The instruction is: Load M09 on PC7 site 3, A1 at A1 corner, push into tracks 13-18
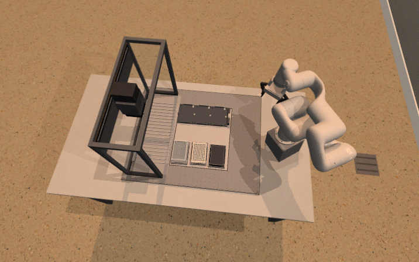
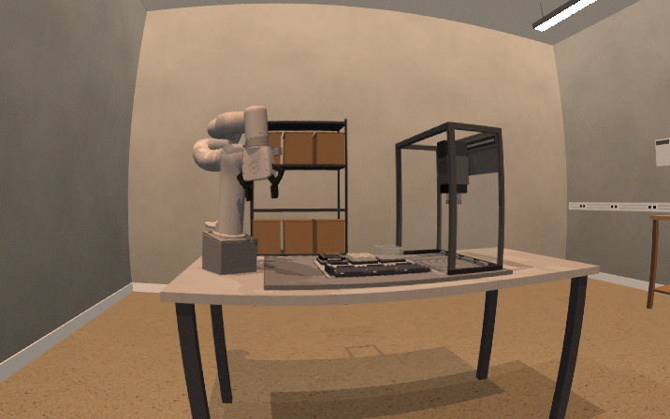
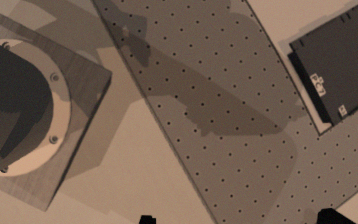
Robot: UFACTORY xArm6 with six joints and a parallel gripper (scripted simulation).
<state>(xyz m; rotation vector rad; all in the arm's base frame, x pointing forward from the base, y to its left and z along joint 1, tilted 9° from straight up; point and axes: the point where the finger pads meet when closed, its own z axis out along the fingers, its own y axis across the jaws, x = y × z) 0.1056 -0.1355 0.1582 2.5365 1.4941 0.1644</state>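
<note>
Now: hand 48 cm short of the deep-well block M09, 28 cm to the right of it and 21 cm above it. Also, from my hand: dark plate carrier PC7: 37 cm ahead, 23 cm below, 1 cm to the left; then white 96-well plate M06: 37 cm ahead, 27 cm to the left, 23 cm below; then dark plate M60: 28 cm to the left, 26 cm ahead, 23 cm below.
</note>
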